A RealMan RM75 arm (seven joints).
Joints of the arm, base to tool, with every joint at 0 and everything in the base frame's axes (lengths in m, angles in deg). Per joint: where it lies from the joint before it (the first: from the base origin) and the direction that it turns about. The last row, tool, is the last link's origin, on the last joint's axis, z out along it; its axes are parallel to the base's.
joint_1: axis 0 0 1 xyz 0 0 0.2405
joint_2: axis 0 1 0 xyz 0 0 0
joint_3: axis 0 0 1 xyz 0 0 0.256
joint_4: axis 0 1 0 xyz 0 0 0
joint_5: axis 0 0 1 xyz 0 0 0.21
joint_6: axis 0 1 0 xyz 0 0 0
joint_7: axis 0 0 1 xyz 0 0 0.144
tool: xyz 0 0 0
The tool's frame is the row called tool.
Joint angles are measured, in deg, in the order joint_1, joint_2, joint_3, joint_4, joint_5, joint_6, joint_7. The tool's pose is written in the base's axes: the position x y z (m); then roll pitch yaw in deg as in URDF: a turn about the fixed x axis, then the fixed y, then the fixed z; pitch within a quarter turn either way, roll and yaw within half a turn. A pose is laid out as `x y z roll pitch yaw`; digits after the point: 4 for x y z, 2 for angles.
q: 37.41 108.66 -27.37 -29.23 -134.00 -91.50 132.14
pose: 0.2962 0.3501 0.0516 171.05 18.82 -81.53
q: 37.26 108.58 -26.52 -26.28 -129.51 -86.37 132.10
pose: 0.2986 0.3602 0.0493 168.78 24.49 -85.49
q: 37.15 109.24 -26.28 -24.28 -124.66 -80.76 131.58
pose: 0.3000 0.3711 0.0451 166.69 30.21 -89.32
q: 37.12 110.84 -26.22 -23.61 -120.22 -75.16 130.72
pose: 0.2996 0.3813 0.0384 164.87 35.54 -92.86
